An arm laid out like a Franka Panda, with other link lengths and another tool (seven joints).
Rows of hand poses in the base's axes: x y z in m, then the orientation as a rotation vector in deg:
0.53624 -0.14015 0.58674 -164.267 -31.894 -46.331
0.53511 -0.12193 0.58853 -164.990 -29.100 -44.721
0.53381 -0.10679 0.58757 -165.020 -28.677 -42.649
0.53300 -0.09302 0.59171 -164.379 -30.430 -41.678
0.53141 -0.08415 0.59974 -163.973 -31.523 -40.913
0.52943 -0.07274 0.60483 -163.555 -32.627 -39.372
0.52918 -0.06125 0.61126 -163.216 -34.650 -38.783
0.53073 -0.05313 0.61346 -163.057 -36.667 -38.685
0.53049 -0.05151 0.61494 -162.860 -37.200 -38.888
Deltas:
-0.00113 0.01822 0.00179 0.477 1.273 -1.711
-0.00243 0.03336 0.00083 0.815 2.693 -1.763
-0.00324 0.04713 0.00497 0.911 3.228 -0.415
-0.00483 0.05600 0.01300 0.979 3.669 0.444
-0.00681 0.06741 0.01809 1.112 4.632 1.390
-0.00706 0.07890 0.02452 0.747 4.881 2.744
-0.00551 0.08702 0.02672 0.161 4.791 3.971
-0.00575 0.08864 0.02820 0.122 4.614 4.331

